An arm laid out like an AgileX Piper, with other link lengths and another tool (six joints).
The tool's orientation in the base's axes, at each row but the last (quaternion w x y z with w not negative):
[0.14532, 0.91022, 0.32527, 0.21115]
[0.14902, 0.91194, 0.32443, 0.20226]
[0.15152, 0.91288, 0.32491, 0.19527]
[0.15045, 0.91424, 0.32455, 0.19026]
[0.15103, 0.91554, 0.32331, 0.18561]
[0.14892, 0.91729, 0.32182, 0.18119]
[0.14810, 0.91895, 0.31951, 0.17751]
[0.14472, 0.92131, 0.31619, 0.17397]
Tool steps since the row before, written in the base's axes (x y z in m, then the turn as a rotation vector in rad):
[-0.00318, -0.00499, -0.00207, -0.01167, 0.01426, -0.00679]
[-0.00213, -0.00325, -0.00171, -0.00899, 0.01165, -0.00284]
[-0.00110, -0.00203, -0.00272, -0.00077, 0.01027, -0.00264]
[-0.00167, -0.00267, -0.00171, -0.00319, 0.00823, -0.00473]
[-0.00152, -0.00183, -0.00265, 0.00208, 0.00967, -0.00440]
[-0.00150, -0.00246, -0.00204, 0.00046, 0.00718, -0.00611]
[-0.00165, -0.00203, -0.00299, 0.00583, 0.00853, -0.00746]
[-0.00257, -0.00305, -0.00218, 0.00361, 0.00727, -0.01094]
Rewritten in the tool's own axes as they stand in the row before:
[-0.00608, 0.00120, 0.00091, -0.00081, -0.01956, -0.00150]
[-0.00409, 0.00060, 0.00096, 0.00046, -0.01460, -0.00334]
[-0.00281, -0.00018, 0.00219, 0.00547, -0.00911, 0.00043]
[-0.00336, 0.00041, 0.00117, 0.00188, -0.00972, 0.00150]
[-0.00293, -0.00050, 0.00197, 0.00670, -0.00784, 0.00329]
[-0.00316, 0.00024, 0.00156, 0.00352, -0.00751, 0.00451]
[-0.00320, -0.00051, 0.00230, 0.00800, -0.00617, 0.00776]
[-0.00433, 0.00012, 0.00138, 0.00477, -0.00771, 0.01017]

